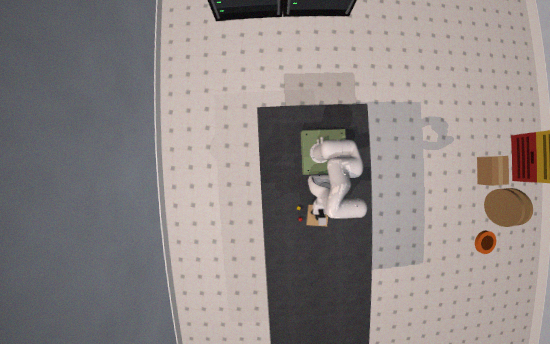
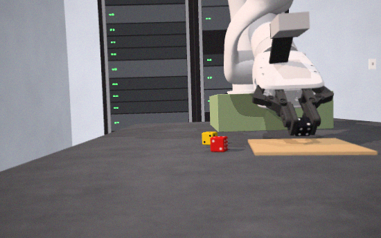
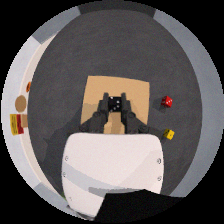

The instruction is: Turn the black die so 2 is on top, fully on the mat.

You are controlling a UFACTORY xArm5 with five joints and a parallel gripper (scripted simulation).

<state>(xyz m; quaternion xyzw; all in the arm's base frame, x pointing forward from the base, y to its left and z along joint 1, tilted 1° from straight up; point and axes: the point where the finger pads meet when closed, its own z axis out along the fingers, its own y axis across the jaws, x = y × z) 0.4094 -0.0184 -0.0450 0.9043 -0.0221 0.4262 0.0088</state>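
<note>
My gripper is now 1 cm short of the black die and 1 cm above it. Also, from my hand: tan mat 4 cm below; then red die 12 cm to the right, 3 cm below, 1 cm ahead; then yellow die 13 cm to the right, 6 cm behind, 3 cm below.
</note>
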